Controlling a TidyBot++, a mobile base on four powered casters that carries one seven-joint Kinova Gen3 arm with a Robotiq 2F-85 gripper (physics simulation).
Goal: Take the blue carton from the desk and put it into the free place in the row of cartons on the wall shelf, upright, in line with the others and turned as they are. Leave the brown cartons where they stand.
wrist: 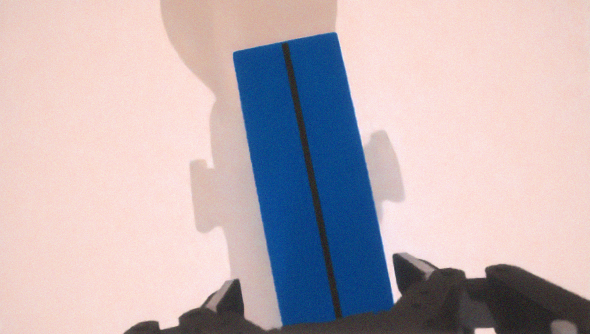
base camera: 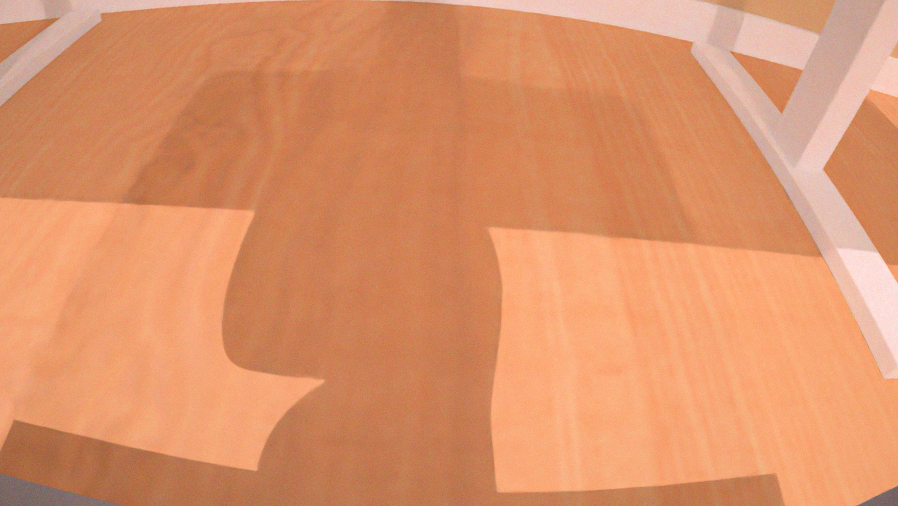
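Observation:
The blue carton (wrist: 330,165) has a black line along its face and shows in the wrist view on the pale desk top (wrist: 100,125). Its long side runs slightly slanted, from the upper middle down to between the fingers. My gripper (wrist: 318,284) is open. A fingertip shows on each side of the carton's near end, with the right one closer to it and a wider gap at the left. The carton's near end is hidden behind the gripper. The wall shelf and the brown cartons do not show in either view.
In the base camera view, a white foot rail (base camera: 823,207) with an upright post (base camera: 829,81) stands at the right. Another white rail (base camera: 50,53) is at the upper left. A white strip (base camera: 628,12) crosses the far edge of the wooden floor (base camera: 596,345). Shadows cover parts of the floor.

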